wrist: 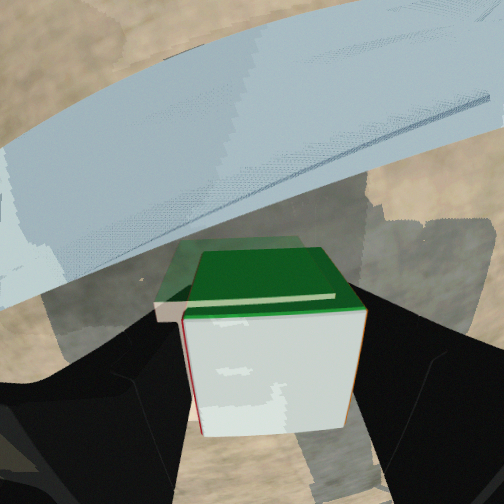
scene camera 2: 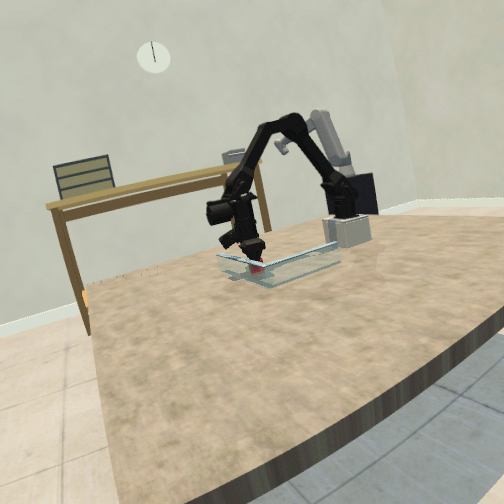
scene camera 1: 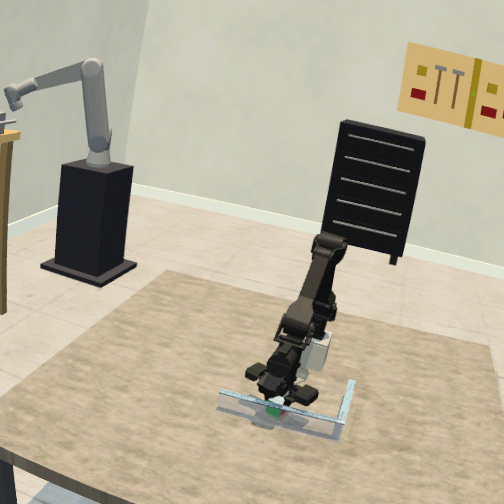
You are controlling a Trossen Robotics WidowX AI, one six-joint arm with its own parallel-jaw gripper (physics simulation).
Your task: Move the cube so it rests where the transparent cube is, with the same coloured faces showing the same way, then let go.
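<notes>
The cube (wrist: 270,345) shows a green top face and a white face toward the wrist camera, with red at its edges. It sits between my gripper's (wrist: 268,400) dark fingers, which are shut on it. A faint transparent cube (wrist: 185,280) overlaps it, offset slightly left and behind. In scene camera 1 the gripper (scene camera 1: 281,397) is low over the table with the cube (scene camera 1: 273,405) at its tips. In scene camera 2 the cube (scene camera 2: 257,263) shows red under the gripper (scene camera 2: 252,250).
A pale blue L-shaped guide rail (scene camera 1: 335,415) lies on the table around the cube; it also shows in the wrist view (wrist: 250,150) just beyond the cube. A second grey arm on a black pedestal (scene camera 1: 90,215) stands far off.
</notes>
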